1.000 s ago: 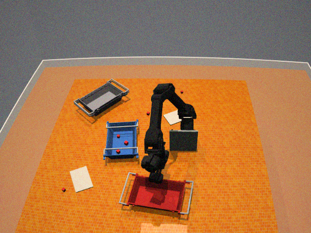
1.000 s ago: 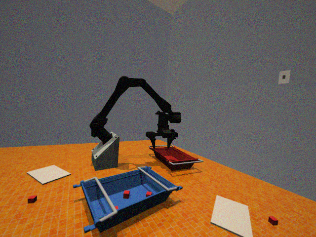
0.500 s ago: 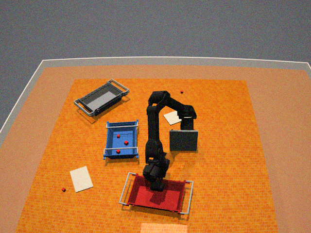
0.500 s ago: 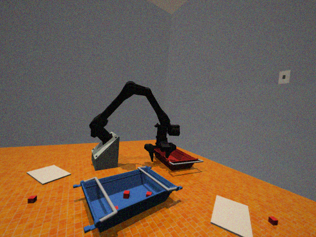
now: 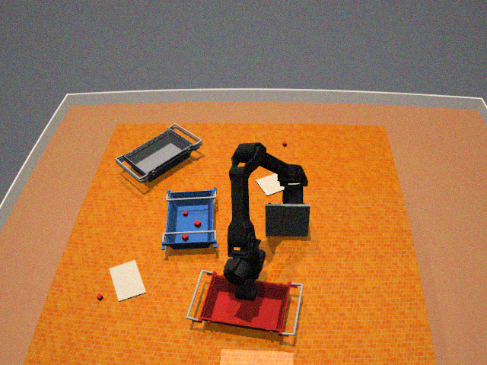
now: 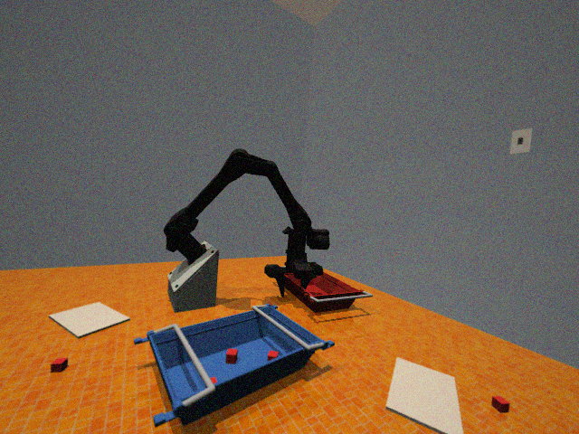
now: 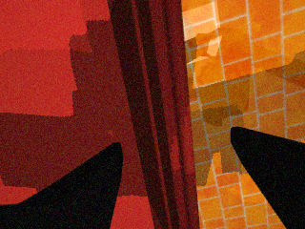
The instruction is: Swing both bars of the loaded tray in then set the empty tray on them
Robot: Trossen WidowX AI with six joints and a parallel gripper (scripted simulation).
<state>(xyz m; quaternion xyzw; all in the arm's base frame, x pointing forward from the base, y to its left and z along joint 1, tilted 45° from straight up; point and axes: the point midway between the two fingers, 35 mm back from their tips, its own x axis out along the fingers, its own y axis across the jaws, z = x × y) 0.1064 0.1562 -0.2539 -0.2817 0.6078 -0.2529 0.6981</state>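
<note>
Right now the red tray is 8 cm to the left of my gripper tip and 3 cm above it.
</note>
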